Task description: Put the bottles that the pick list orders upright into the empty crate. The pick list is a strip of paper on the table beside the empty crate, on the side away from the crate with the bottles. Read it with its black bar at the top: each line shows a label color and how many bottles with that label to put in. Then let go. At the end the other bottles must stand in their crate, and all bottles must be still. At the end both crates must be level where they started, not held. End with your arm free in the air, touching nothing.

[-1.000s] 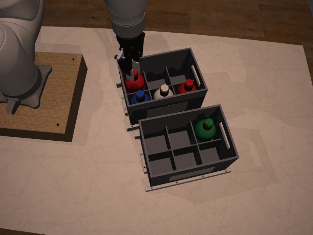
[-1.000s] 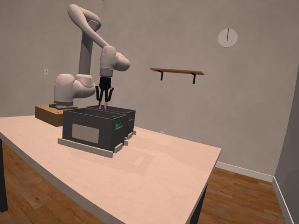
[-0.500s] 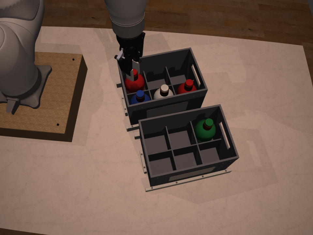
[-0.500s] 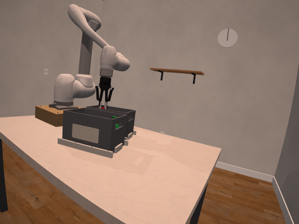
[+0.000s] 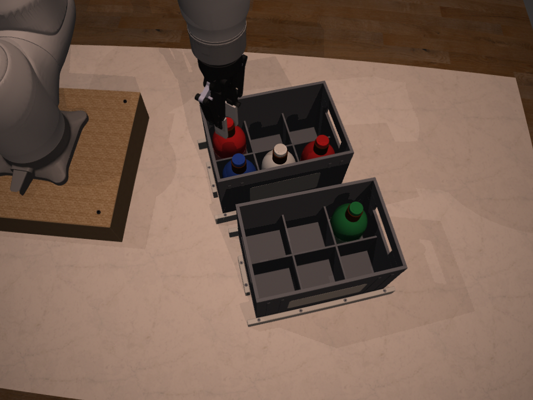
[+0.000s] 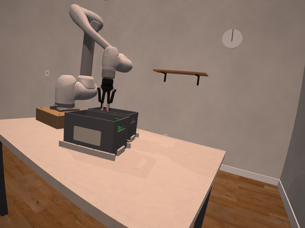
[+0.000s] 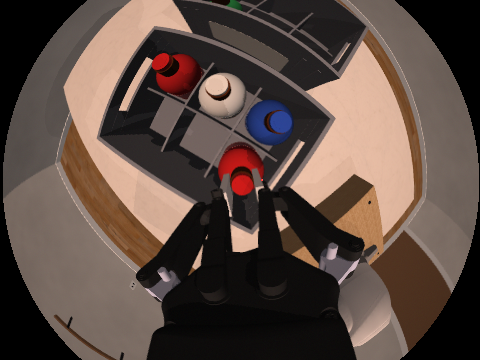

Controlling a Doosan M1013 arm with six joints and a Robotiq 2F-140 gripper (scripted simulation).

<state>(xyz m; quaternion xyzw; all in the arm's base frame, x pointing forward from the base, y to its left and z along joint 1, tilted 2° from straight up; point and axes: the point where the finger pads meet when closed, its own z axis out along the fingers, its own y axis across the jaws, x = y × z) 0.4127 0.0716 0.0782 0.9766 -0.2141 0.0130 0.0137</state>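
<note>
Now: hand 9 cm above the blue bottle, 8 cm to the left of it and 4 cm short of it. Also, from my hand: green bottle (27 cm ahead, 15 cm to the right, 9 cm below); pick list (17 cm below, 13 cm to the left, 4 cm ahead); white bottle (12 cm ahead, 9 cm below, 5 cm to the right).
</note>
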